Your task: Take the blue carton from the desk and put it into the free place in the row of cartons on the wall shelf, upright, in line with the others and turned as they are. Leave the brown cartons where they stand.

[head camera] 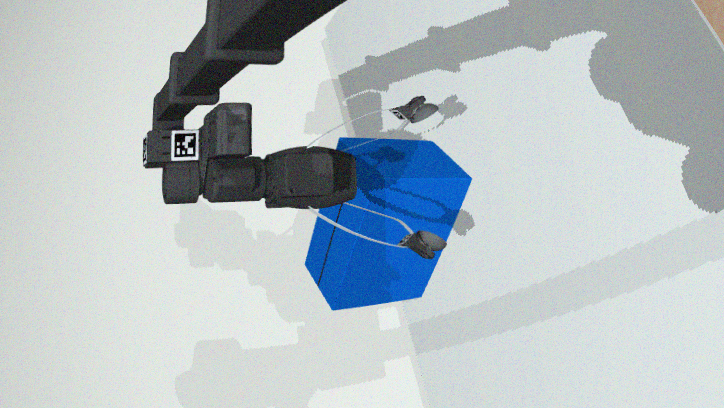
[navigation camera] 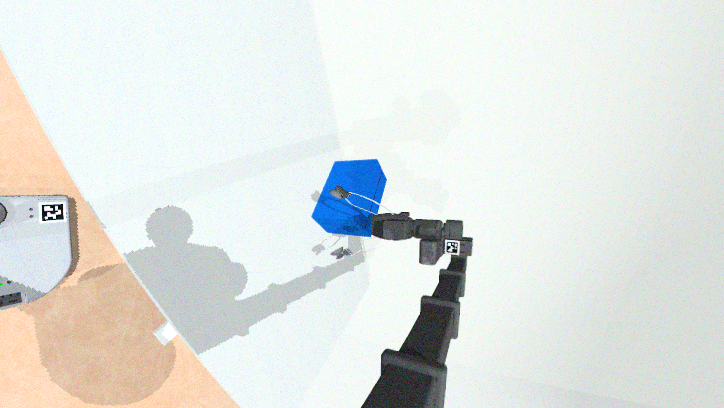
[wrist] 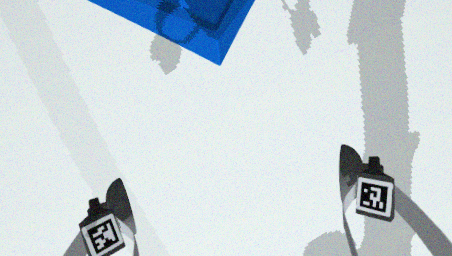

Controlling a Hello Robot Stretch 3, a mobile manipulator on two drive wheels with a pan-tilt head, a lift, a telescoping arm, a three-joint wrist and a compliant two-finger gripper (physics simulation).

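Places are measured from the robot's base along level axes (x ahead, y left, z up), in centimetres.
Where they show: gripper, between the fingertips: (head camera: 439,176) (navigation camera: 331,222).
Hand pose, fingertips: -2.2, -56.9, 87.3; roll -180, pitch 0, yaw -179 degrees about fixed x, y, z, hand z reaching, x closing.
After its pixels a point has its place, as x, y, z.
The blue carton (head camera: 369,263) @(10.0, -76.1, 86.2) (navigation camera: 354,174) @(12.3, -77.7, 83.1) (wrist: 215,47) stands on the white desk (head camera: 506,253) @(9.0, -60.1, 72.1) (navigation camera: 202,111) @(23.0, -30.1, 72.1) (wrist: 225,115), close to the wall. In the wrist view a corner of it shows at the top edge, beyond the fingertips. My gripper (head camera: 424,176) @(-2.2, -56.9, 87.3) (navigation camera: 339,221) @(-2.2, -56.9, 87.3) (wrist: 233,182) @(-2.2, -56.9, 87.3) is open and empty, above the desk. In the head view one finger overlaps the carton and the other is past its upper edge; the gripper body hides part of the carton. The gripper's shadow falls on the carton. The wall shelf and the brown cartons do not show.
The white wall (head camera: 75,228) @(3.5, -102.5, 133.1) (navigation camera: 557,152) @(19.7, -94.7, 147.8) rises behind the carton. My arm (head camera: 238,45) @(-8.5, -32.2, 121.0) (navigation camera: 420,334) @(-8.5, -25.3, 119.6) runs along the wall side. My base (navigation camera: 40,253) @(-11.9, -9.7, 16.1) stands on the orange floor (navigation camera: 15,152) @(18.3, -6.3, 0.1) beside the desk's edge. A small white block (navigation camera: 164,331) is at that edge.
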